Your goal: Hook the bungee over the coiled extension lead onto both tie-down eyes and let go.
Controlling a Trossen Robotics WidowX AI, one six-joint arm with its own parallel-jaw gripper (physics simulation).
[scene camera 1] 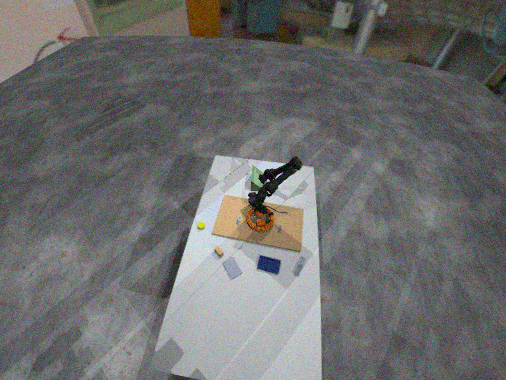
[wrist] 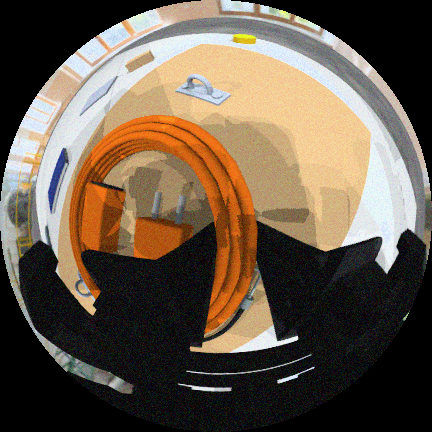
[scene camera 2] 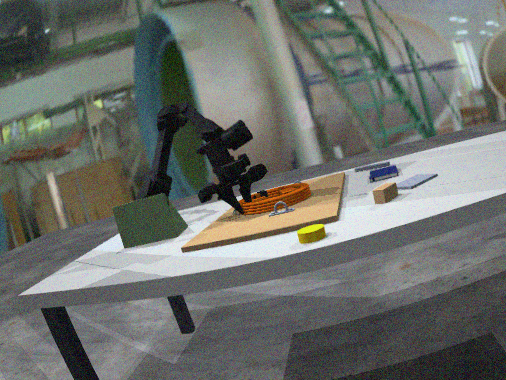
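Where they show: gripper, fingertip midpoint: point(scene camera 1: 253, 210) point(wrist: 234, 227) point(scene camera 2: 247, 212); arm's base at its link origin: point(scene camera 1: 261, 178) point(scene camera 2: 151, 221).
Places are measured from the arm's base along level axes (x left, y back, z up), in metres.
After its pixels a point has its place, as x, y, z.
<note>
The orange coiled extension lead point(scene camera 1: 272, 221) {0.163, -0.354, -0.009} point(scene camera 2: 285, 198) {-0.011, -0.399, -0.013} point(wrist: 240, 240) {0.009, -0.283, -0.006} lies on the board. My black gripper point(scene camera 1: 258, 210) {0.007, -0.288, -0.030} point(scene camera 2: 245, 206) {0.007, -0.288, -0.030} point(wrist: 234, 227) {0.007, -0.288, -0.030} is low at the coil's side; one finger is inside the ring, the other outside, with the coil's strands filling the gap. In the wrist view, the bungee's metal hook end point(wrist: 248, 302) {0.043, -0.239, -0.025} is between the strands and the right finger, partly hidden; whether it is pinched is unclear. Its black cord point(scene camera 1: 280, 211) point(wrist: 227, 326) runs along the coil. One tie-down eye point(scene camera 1: 238, 220) {-0.072, -0.410, -0.013} point(scene camera 2: 281, 209) point(wrist: 202, 89) {-0.077, -0.398, -0.031} stands apart; the other eye point(scene camera 1: 280, 228) {0.228, -0.392, -0.012} point(wrist: 82, 286) is across the coil.
The wooden board point(scene camera 1: 292, 240) {0.327, -0.449, -0.034} point(scene camera 2: 320, 220) {-0.226, -0.515, -0.037} point(wrist: 325, 100) {-0.190, -0.296, -0.034} has a yellow disc point(scene camera 1: 201, 225) {-0.313, -0.515, -0.027} point(scene camera 2: 311, 233) {-0.341, -0.518, -0.030} point(wrist: 244, 39) {-0.297, -0.497, -0.033}, wooden block point(scene camera 1: 218, 251) {-0.131, -0.665, -0.016} point(scene camera 2: 385, 193) {-0.160, -0.657, -0.026} point(wrist: 140, 61) {-0.128, -0.642, -0.032}, pale plate point(scene camera 1: 232, 268) {-0.013, -0.740, -0.040} point(scene camera 2: 417, 181) {-0.042, -0.744, -0.040} and blue box point(scene camera 1: 269, 265) {0.210, -0.660, -0.034} point(scene camera 2: 384, 173) {0.162, -0.656, -0.034} around it. A green block point(scene camera 2: 147, 220) {-0.078, -0.037, 0.016} stands near the arm's base.
</note>
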